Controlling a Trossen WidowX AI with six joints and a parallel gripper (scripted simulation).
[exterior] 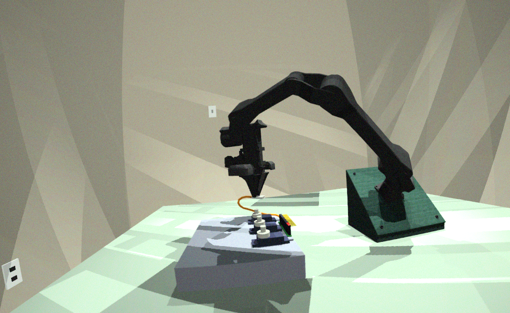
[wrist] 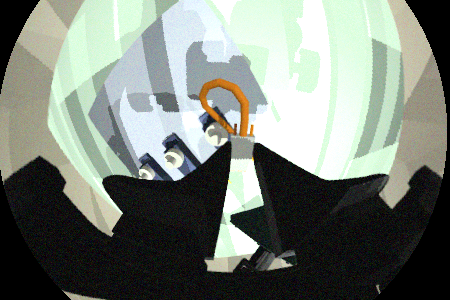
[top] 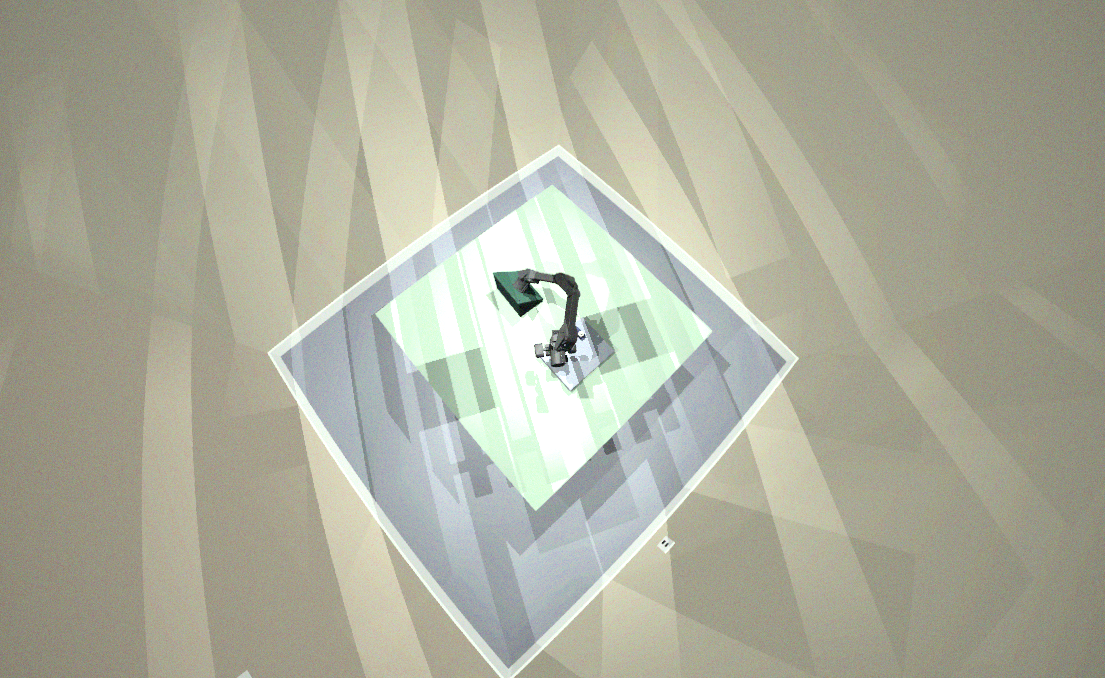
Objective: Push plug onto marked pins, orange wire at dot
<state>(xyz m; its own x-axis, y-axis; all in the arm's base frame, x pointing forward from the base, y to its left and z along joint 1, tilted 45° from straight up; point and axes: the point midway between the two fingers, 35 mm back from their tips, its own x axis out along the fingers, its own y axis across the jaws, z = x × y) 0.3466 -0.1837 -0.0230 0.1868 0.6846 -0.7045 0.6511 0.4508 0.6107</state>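
Right now the red band is 40 mm behind my gripper tip, 150 mm to the left of it and 40 mm below it. Also, from my gripper tip: black pin strip: 40 mm behind, 110 mm to the left, 60 mm below; grey holder: 110 mm ahead, 90 mm to the left, 90 mm below.
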